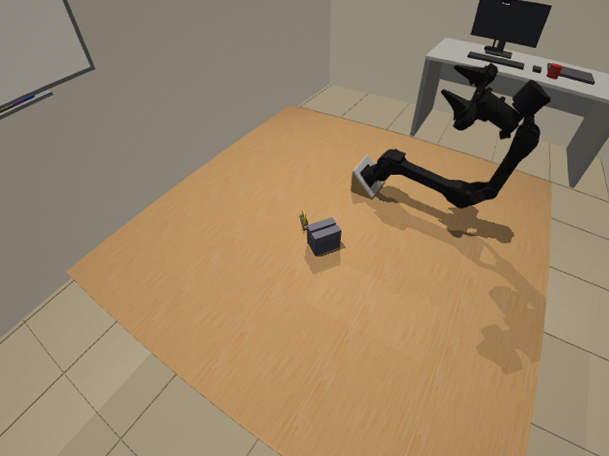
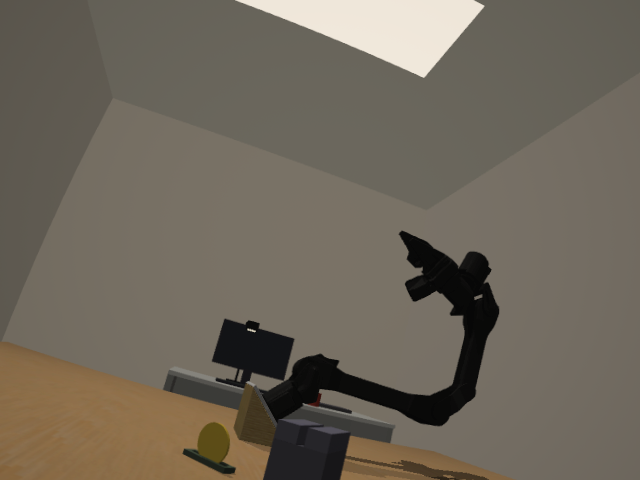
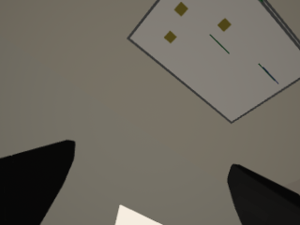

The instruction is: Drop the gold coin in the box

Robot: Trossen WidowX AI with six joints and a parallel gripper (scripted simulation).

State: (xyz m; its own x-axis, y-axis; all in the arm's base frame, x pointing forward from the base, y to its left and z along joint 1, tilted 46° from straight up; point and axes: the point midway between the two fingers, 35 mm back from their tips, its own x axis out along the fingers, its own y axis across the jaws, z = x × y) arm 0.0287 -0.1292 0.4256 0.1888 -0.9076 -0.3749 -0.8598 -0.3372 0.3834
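The gold coin lies 430 mm below my gripper tip, 280 mm to the right of it and 240 mm ahead of it.
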